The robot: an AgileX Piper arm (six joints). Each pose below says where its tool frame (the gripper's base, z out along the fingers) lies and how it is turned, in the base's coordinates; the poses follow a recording.
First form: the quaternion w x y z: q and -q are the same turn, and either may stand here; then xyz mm.
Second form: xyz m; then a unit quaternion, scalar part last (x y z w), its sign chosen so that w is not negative. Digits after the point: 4 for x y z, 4 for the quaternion.
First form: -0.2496 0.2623 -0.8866 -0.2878 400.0 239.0 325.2
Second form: 0.4000 0.2390 0.3252 -0.2623 0.8866 0.2878 0.2496
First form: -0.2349 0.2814 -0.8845 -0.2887 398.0 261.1 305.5
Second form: 0.3980 0.2611 0.3055 -0.2814 0.8845 0.2887 0.2349
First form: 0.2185 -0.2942 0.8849 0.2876 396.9 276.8 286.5
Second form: 0.3969 0.2768 0.2865 -0.2942 0.8849 0.2876 0.2185
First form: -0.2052 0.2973 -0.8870 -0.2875 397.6 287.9 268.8
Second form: 0.3976 0.2879 0.2688 -0.2973 0.8870 0.2875 0.2052
